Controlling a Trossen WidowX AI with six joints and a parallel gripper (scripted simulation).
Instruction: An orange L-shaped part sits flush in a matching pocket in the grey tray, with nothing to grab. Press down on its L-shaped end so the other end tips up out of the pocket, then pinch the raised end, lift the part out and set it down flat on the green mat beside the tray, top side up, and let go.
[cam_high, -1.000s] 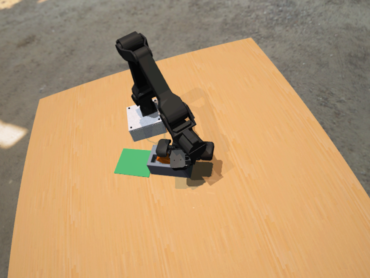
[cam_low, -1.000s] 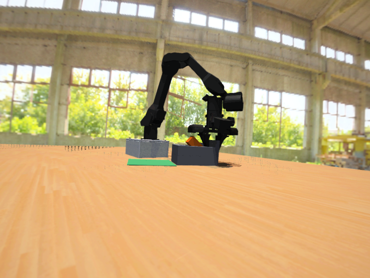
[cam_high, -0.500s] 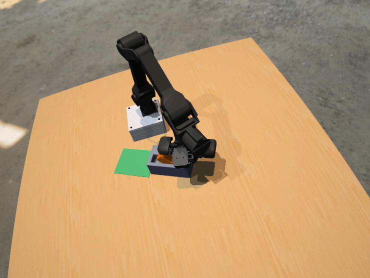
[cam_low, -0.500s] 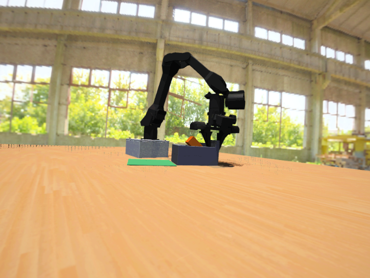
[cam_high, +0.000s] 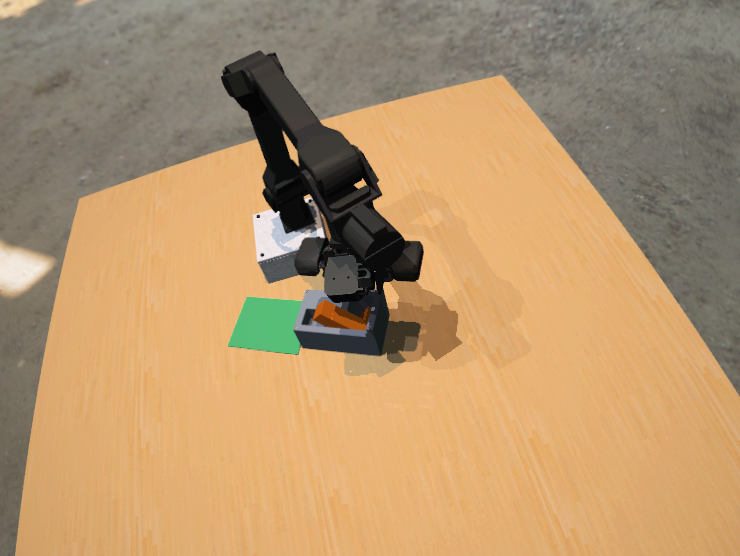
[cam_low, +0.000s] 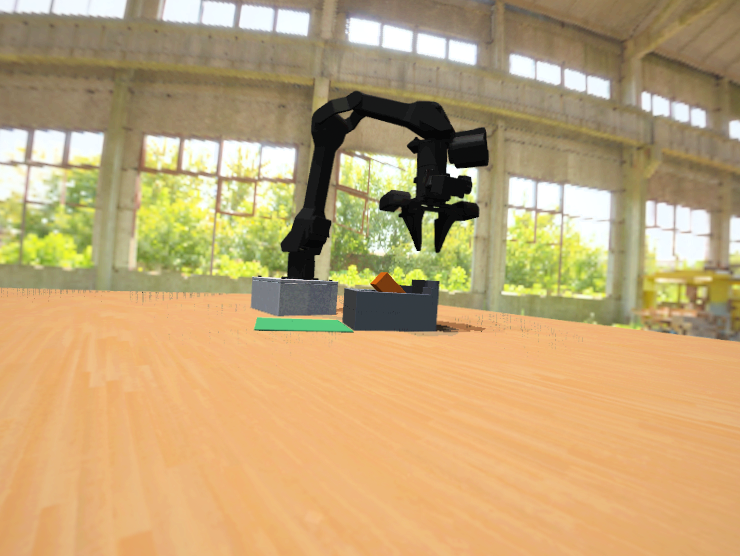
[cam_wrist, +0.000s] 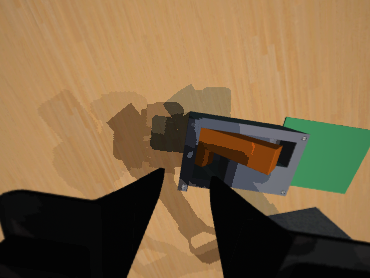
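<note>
The orange L-shaped part lies 10 cm below my gripper tip, 3 cm to the right of it and 3 cm behind it. From my gripper tip the other things lie so: green mat (19 cm to the right, 16 cm below, 12 cm behind).
</note>
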